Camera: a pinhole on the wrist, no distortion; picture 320 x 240 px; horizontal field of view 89.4 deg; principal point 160.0 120.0 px. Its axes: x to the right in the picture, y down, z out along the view. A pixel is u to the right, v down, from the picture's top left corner.
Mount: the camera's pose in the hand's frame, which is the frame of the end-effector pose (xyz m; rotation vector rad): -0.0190 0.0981 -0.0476 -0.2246 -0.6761 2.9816
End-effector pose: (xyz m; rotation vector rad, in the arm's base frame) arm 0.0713 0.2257 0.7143 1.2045 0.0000 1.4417
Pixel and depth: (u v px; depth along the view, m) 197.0 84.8 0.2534
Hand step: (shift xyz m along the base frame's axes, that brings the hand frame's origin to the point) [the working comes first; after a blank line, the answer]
In the camera's frame: 0.0580 -0.0552 0.2534

0.0643 -0.2169 0.0460
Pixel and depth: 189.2 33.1 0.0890
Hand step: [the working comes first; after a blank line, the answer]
In the camera's frame: 0.0161 -0.0478 0.0890

-0.0555 -0.0972 0.0576
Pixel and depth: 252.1 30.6 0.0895
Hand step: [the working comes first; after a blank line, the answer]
In the camera's frame: 0.0510 -0.0495 0.0895

-0.0692 -0.1219 0.0371
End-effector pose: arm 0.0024 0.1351 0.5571 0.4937 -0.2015 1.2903
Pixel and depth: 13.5 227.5 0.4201
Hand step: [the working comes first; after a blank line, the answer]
In the camera's frame: -0.3806 0.2793 0.4201

0.4631 0.0541 0.2494
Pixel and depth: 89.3 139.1 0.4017
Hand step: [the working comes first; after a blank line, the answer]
In the camera's frame: -0.1757 0.0475 0.4017

0.1912 -0.0918 0.2793
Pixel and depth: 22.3 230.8 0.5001
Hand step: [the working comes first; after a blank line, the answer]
In the camera's frame: -0.4259 0.3427 0.5001

0.5687 0.0385 0.2822
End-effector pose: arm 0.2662 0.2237 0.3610 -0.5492 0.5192 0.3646
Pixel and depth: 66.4 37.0 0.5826
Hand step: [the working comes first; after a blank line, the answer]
In the camera's frame: -0.3373 -0.2991 0.5826

0.3860 0.4830 0.3075
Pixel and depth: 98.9 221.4 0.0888
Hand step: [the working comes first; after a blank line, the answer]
In the camera's frame: -0.0336 0.0557 0.0888

-0.0008 0.0117 0.0071
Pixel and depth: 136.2 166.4 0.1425
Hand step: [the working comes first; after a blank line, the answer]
In the camera's frame: -0.0210 0.0409 0.1425

0.0057 0.0319 0.0601
